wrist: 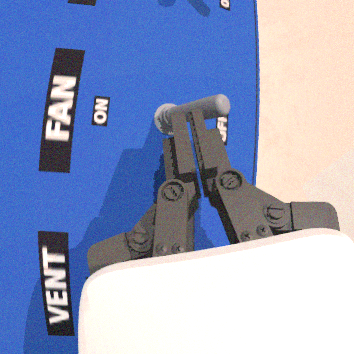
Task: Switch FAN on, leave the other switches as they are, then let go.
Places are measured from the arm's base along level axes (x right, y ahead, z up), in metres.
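Pixels of known places: gripper, fingertip midpoint: (188, 127).
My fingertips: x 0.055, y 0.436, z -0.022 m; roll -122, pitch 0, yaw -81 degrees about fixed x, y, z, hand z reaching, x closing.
Ahead of a thing's pixels: the offset from my fingertips to its top centre. "*": to the spot under its first point. Level surfaces: height alone.
The FAN switch is a grey lever @(* dx +0.009, dy -0.008, dz +0.013 m) (202, 105) on a round base, on the blue panel @(dz -0.007 m) (120, 60). Its tip leans to the right, toward the OFF label @(* dx +0.004, dy -0.025, dz -0.037 m) (223, 131) and away from the ON label @(* dx +0.016, dy +0.055, dz -0.003 m) (101, 111). The black FAN label @(dx +0.019, dy +0.079, dz +0.010 m) (62, 111) is at the left. My gripper (188, 127) is shut with nothing between its fingers. The fingertips are right at the lever's lower side in the view, between its base and its tip, and partly hide the OFF label. Whether they touch the lever cannot be told for certain.
The VENT label @(dx -0.100, dy +0.093, dz +0.010 m) (56, 284) is at the lower left; its lever does not show. Part of another label @(* dx +0.099, dy +0.069, dz +0.006 m) (82, 2) and a piece of an OFF label (225, 4) show at the top edge. The panel's right edge borders a pale surface @(dz -0.109 m) (305, 100).
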